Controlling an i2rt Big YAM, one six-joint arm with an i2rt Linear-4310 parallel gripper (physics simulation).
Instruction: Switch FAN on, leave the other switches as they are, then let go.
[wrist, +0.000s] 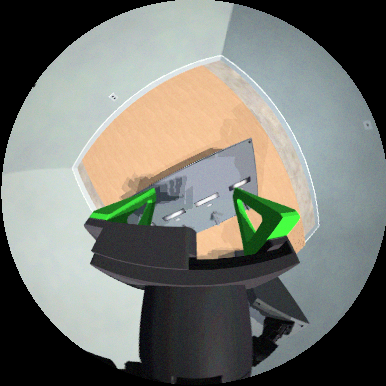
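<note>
A grey switch panel lies tilted across the middle of the wrist view. Three pale label plates show on it; their lettering is too small to read, so I cannot tell which is FAN. A small metal toggle switch stands near the panel's lower edge, below the middle label. Other switches are mostly hidden by the fingers, and their positions cannot be told. My gripper is open and empty, its green fingertips spread across the panel in the view.
The panel is on a wood-coloured table top. Dark shadows fall on the panel's left part and on the table beside it. Pale walls stand beyond the table, with a small outlet on the left one.
</note>
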